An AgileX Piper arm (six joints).
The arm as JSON. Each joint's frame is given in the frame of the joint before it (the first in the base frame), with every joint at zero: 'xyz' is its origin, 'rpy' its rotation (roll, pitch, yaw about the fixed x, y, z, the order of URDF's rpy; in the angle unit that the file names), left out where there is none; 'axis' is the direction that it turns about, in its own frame. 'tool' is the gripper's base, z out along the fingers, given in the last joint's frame.
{
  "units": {
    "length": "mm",
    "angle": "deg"
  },
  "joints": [
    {
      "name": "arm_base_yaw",
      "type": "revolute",
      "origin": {
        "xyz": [
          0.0,
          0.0,
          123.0
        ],
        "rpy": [
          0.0,
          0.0,
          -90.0
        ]
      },
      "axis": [
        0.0,
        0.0,
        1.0
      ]
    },
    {
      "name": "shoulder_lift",
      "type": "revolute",
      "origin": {
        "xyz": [
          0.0,
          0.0,
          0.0
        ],
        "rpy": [
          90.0,
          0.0,
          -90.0
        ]
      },
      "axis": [
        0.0,
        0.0,
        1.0
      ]
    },
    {
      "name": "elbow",
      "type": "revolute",
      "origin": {
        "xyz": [
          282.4,
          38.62,
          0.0
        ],
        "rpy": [
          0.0,
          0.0,
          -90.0
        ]
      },
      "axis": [
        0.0,
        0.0,
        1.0
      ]
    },
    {
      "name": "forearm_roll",
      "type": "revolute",
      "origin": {
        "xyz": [
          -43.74,
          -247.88,
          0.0
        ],
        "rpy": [
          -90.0,
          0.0,
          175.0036
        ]
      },
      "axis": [
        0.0,
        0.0,
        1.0
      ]
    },
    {
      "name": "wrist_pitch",
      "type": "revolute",
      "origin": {
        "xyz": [
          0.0,
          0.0,
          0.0
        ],
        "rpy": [
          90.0,
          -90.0,
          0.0
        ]
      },
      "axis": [
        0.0,
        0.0,
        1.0
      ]
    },
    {
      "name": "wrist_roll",
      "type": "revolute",
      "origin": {
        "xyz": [
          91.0,
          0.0,
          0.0
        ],
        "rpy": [
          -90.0,
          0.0,
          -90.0
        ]
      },
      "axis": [
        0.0,
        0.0,
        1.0
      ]
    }
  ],
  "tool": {
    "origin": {
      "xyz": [
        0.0,
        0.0,
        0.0
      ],
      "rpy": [
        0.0,
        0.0,
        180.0
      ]
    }
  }
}
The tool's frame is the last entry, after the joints.
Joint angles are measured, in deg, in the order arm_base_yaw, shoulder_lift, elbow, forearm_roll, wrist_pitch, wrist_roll. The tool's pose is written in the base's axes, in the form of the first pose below.
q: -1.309 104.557 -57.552 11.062 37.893 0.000
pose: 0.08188 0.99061 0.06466 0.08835 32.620 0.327 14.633
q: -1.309 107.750 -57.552 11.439 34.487 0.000
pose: 0.08806 0.99005 0.06256 0.09014 33.232 0.263 12.894
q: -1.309 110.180 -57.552 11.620 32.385 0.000
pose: 0.09176 0.99011 0.06046 0.08726 33.554 0.215 11.535
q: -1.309 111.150 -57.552 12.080 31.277 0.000
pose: 0.09607 0.98954 0.06134 0.08843 33.713 0.219 11.000
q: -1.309 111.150 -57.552 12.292 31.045 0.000
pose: 0.09768 0.98915 0.06224 0.09043 33.752 0.228 11.008
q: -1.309 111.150 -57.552 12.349 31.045 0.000
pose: 0.09807 0.98909 0.06253 0.09042 33.753 0.233 11.009
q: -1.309 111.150 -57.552 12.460 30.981 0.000
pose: 0.09889 0.98892 0.06304 0.09097 33.765 0.239 11.012
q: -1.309 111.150 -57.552 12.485 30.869 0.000
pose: 0.09912 0.98881 0.06307 0.09194 33.782 0.238 11.015
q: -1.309 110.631 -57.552 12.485 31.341 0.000
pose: 0.09856 0.98878 0.06383 0.09235 33.720 0.253 11.308
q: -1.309 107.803 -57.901 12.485 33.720 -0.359
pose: 0.09221 0.98845 0.06759 0.09950 33.518 0.326 13.026
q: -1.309 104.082 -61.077 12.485 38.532 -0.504
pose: 0.08347 0.98666 0.07539 0.11770 33.947 0.450 16.299
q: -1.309 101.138 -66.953 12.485 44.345 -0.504
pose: 0.07299 0.98334 0.08409 0.14370 34.882 0.578 20.357
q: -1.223 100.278 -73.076 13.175 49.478 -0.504
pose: 0.06586 0.98034 0.09556 0.15957 35.839 0.812 23.486
